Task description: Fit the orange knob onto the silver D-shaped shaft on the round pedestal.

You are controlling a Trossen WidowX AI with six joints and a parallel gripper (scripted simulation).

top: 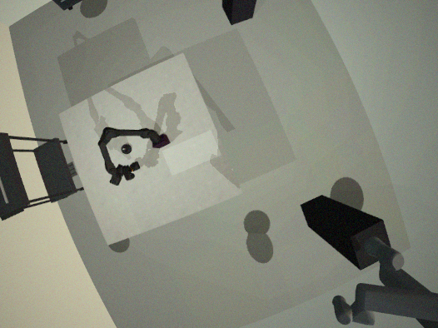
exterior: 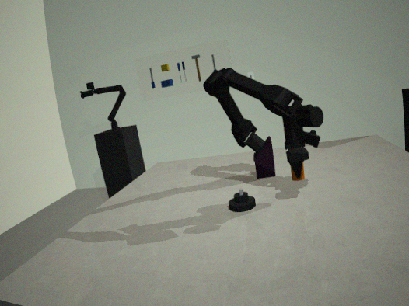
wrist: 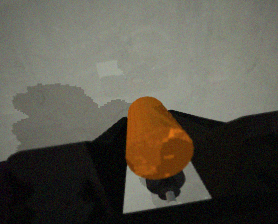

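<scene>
My gripper tip is now 18 cm to the left of the round pedestal, 4 cm above it and 3 cm short of it. Round my gripper tip: orange knob: 3 cm above.
</scene>
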